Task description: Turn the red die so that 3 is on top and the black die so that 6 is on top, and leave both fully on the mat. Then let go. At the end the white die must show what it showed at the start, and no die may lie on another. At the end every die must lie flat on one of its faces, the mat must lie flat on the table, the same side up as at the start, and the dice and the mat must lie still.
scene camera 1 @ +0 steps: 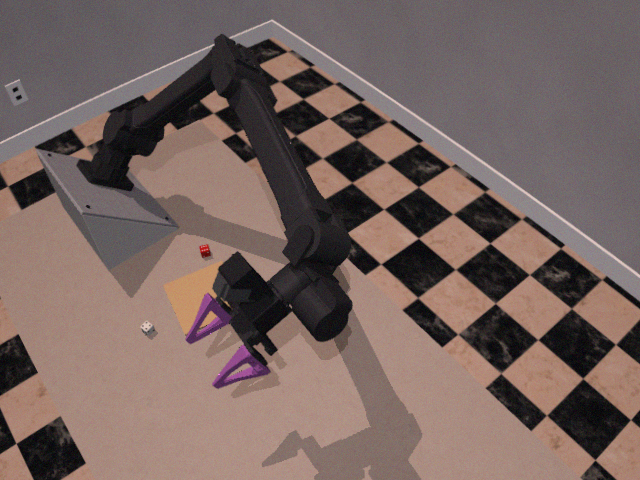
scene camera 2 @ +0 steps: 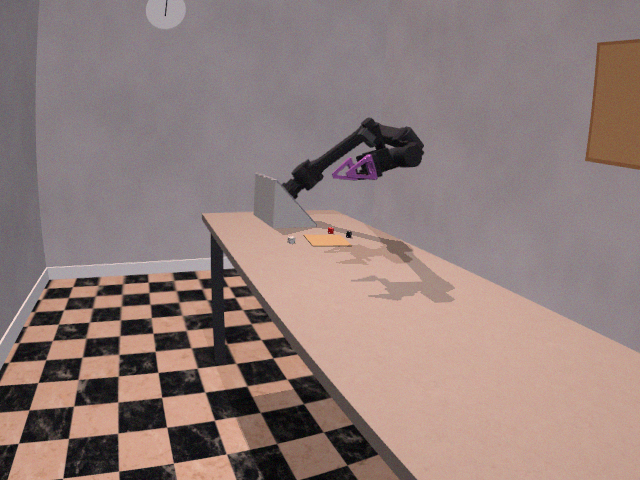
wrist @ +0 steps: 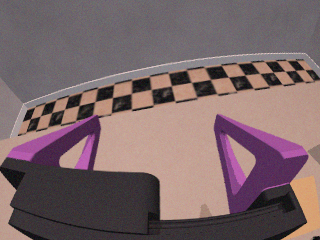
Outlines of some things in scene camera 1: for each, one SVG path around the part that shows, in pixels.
The gripper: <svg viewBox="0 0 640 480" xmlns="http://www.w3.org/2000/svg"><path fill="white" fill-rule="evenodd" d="M205 294L196 319L185 340L192 344L230 323L244 343L216 377L212 386L219 389L241 380L268 375L270 370L266 366L268 364L267 361L253 346L257 346L261 342L265 351L270 356L278 351L267 336L267 332L290 314L292 308L287 303L284 303L289 312L262 333L250 322L237 302L227 302L228 306L218 296L214 299L209 293ZM251 365L251 367L228 377L243 364L248 363ZM217 315L210 324L197 332L210 311Z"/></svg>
An orange mat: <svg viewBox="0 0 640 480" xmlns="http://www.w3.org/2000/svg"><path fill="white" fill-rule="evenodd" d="M217 315L210 311L199 329L206 327ZM223 261L163 285L185 335L188 335L195 321L204 295L209 293L214 299L217 297L212 287L218 273L218 268L223 264Z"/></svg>
